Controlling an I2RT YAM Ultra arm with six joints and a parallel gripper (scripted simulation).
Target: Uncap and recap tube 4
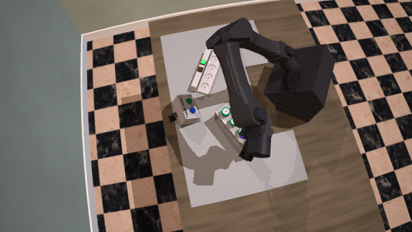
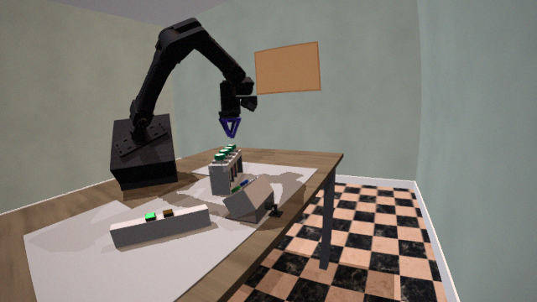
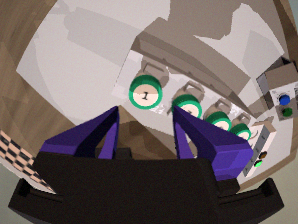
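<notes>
My hand is 2 cm short of the cap 2, 5 cm to the left of it and 4 cm above it. Round my hand: cap 3 (5 cm ahead, 9 cm to the right, 4 cm below); green ready key (21 cm ahead, 23 cm to the right, 9 cm below); blue cycle key (20 cm ahead, 19 cm to the right, 9 cm below).
</notes>
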